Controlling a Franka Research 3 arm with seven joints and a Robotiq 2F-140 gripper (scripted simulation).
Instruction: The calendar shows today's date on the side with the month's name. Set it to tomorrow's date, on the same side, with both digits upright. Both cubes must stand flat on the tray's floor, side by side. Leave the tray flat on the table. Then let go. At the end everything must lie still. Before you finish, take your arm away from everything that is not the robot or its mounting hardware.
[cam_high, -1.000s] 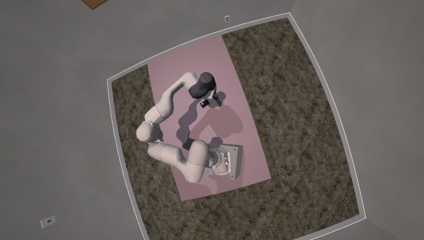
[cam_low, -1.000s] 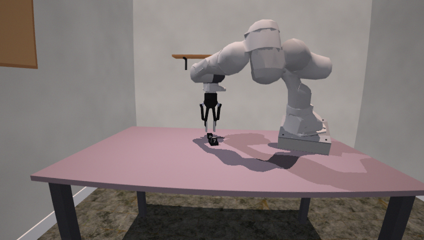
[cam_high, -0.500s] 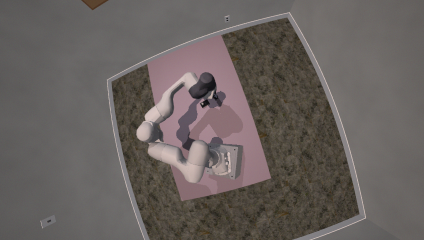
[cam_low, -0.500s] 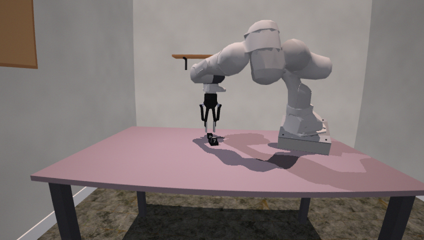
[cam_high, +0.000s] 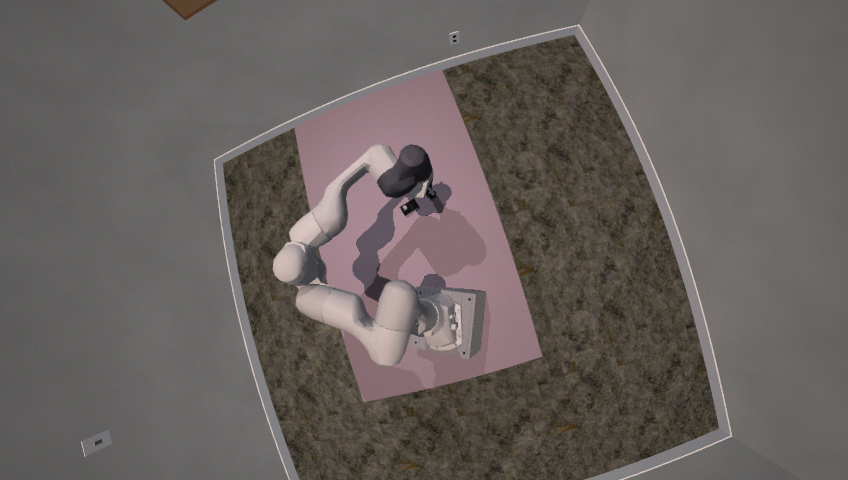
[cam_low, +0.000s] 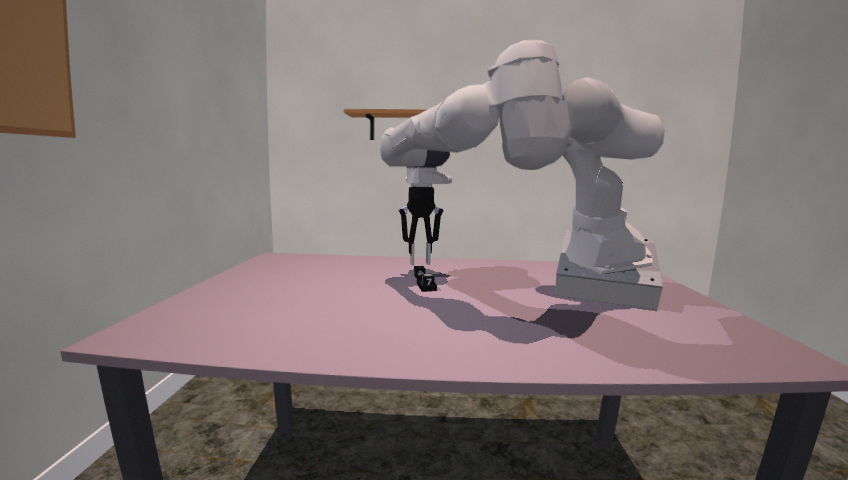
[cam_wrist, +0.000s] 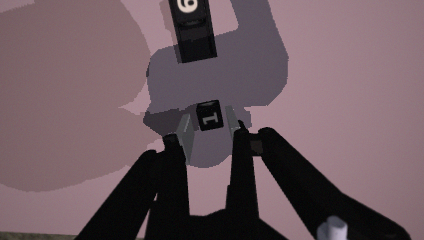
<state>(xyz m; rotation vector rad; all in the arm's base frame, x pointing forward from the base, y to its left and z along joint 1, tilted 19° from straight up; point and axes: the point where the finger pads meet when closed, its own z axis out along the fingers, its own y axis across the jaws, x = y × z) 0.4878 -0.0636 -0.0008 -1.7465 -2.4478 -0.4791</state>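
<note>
Right now the black digit cube is 60 mm below my hand. The rest, counted from my hand: black calendar tray: 30 mm behind, 100 mm to the left, 60 mm below.
</note>
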